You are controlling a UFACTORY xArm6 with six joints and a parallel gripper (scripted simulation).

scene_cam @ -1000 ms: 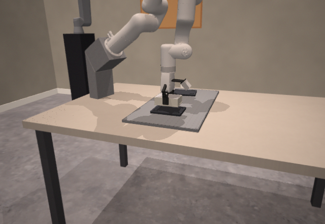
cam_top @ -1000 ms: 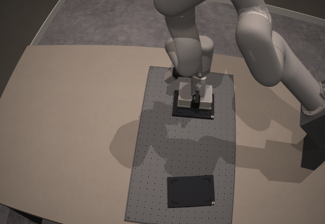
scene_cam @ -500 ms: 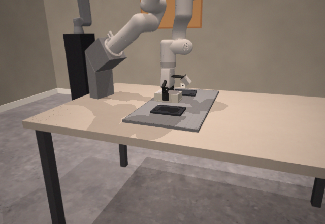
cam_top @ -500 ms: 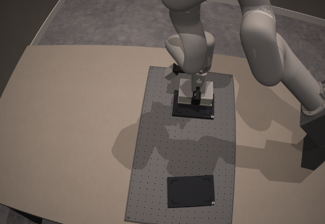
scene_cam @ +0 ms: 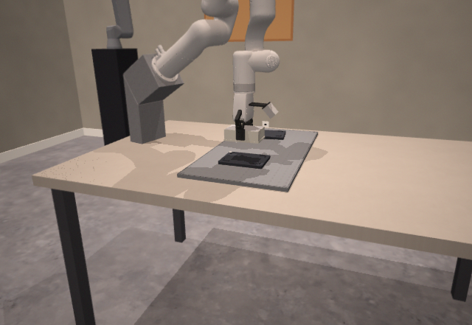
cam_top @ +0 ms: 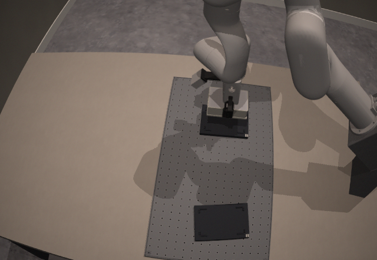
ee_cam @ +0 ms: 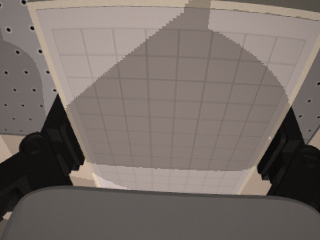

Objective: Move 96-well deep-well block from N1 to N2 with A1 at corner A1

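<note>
My gripper is now 370 mm to the right of the plate nest N2, 100 mm above it and 40 mm past it. From my hand the other things lie so: plate nest N1 (100 mm below); then white corner mark (410 mm to the left, 120 mm behind, 90 mm below); then 96-well deep-well block (right at my hand).
</note>
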